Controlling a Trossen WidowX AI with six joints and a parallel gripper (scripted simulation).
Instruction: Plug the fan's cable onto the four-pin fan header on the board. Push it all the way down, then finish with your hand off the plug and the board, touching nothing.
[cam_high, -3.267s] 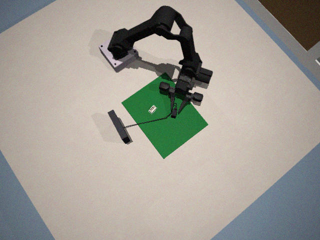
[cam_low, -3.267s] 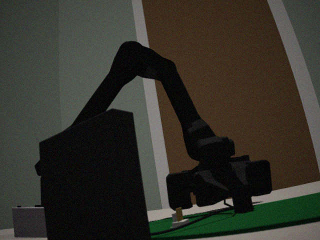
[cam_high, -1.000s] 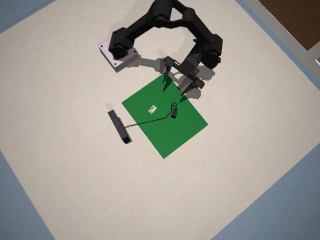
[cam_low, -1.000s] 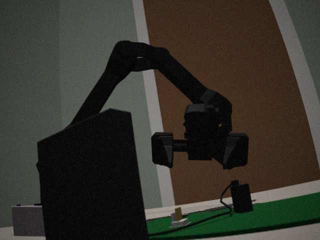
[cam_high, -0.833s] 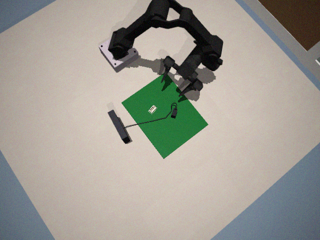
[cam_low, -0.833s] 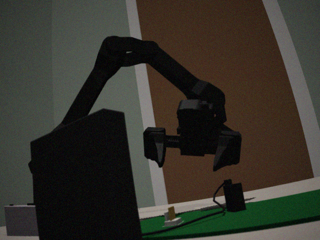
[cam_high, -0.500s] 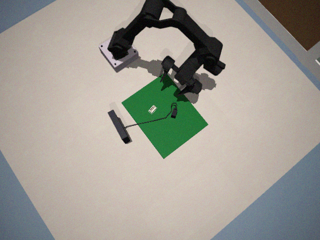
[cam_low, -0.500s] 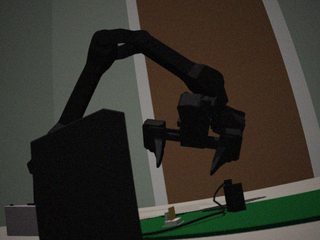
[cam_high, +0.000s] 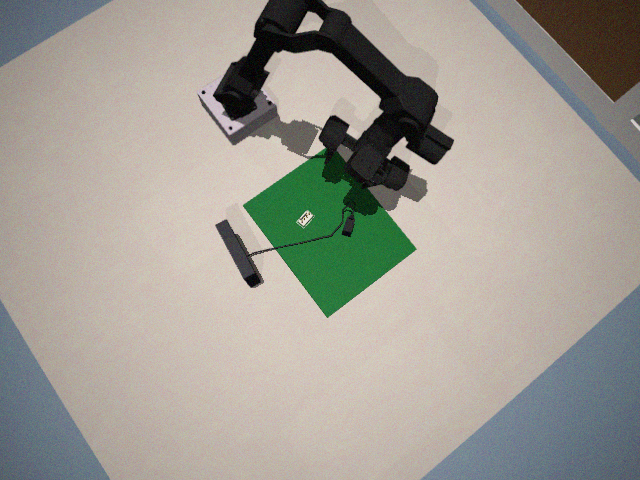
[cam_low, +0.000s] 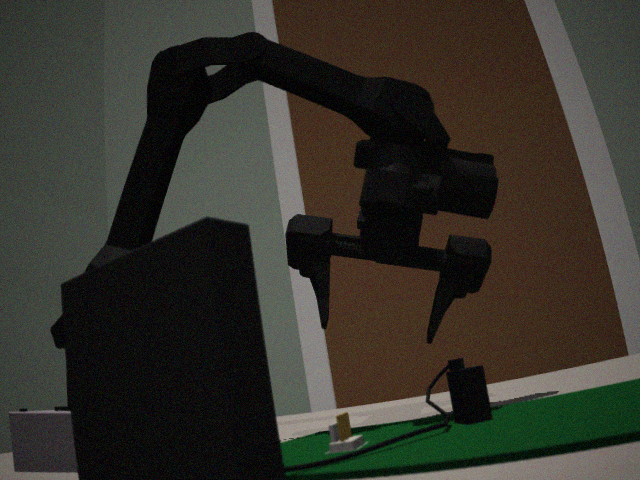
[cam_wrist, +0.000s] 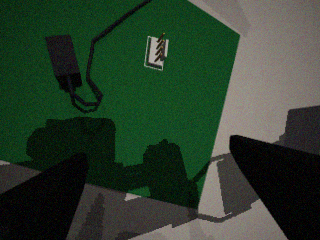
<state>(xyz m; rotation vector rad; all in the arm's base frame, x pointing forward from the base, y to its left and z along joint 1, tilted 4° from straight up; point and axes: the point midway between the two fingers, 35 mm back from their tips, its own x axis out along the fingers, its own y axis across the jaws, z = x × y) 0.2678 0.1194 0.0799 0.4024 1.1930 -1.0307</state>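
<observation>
Now: gripper tip 90 mm short of the black plug, 40 mm to the left of it and 60 mm above it. Round my gripper tip: fan: 30 mm ahead, 260 mm to the right, 30 mm below; then white four-pin fan header: 20 mm ahead, 100 mm to the right, 80 mm below; then green board: 60 mm ahead, 70 mm to the right, 100 mm below.
</observation>
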